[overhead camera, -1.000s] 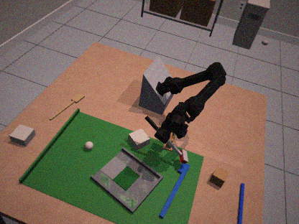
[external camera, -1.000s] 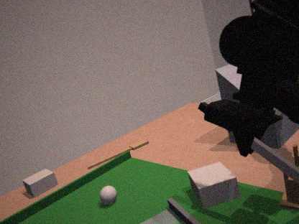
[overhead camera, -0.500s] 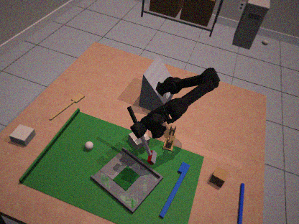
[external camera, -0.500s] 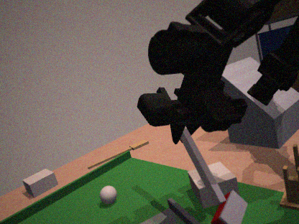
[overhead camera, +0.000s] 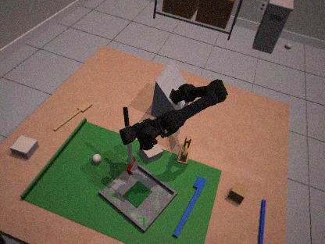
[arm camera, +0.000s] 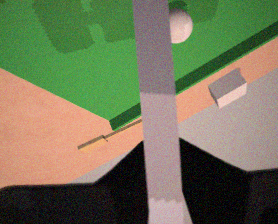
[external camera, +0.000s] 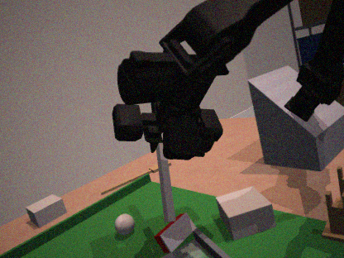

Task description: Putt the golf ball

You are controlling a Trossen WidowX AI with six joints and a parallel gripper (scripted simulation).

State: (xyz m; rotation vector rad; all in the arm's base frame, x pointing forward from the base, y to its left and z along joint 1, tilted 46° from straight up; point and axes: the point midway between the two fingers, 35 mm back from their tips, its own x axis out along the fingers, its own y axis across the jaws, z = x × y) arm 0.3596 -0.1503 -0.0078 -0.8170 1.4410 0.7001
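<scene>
Now: the red putter 40 mm to the left of my gripper tip, 20 mm below it and 20 mm ahead of it. Round my gripper tip: green rail (270 mm to the right, 160 mm below, 90 mm ahead); white golf ball (150 mm below, 100 mm to the right, 60 mm ahead); wooden stand (270 mm to the left, 140 mm below, 140 mm behind).
</scene>
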